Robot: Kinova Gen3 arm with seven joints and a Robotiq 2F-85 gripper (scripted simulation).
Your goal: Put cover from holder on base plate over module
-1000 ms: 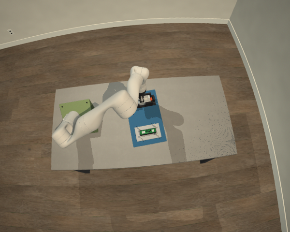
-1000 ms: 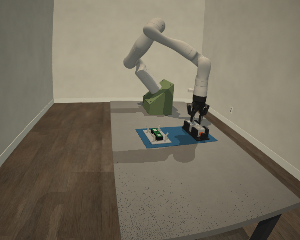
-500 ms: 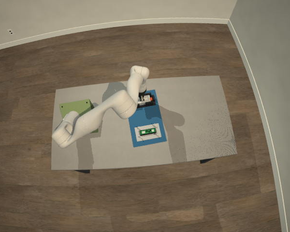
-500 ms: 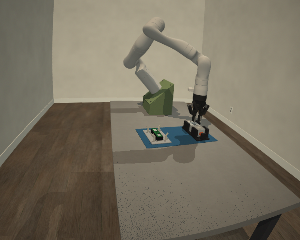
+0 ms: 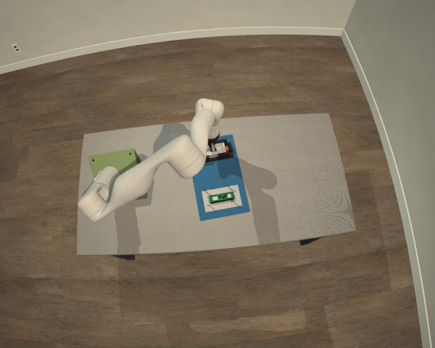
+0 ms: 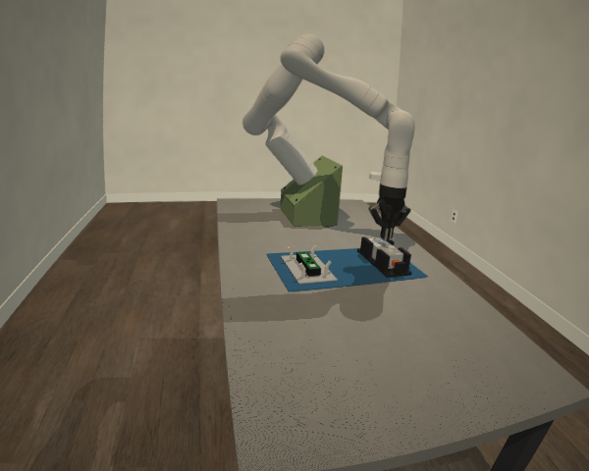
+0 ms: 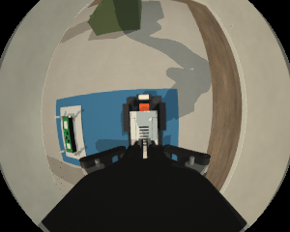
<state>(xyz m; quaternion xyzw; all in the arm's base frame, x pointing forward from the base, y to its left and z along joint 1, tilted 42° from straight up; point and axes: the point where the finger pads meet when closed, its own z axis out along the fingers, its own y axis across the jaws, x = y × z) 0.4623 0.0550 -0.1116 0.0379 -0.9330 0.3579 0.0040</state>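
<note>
Now: the white cover 60 mm below my hand.
</note>
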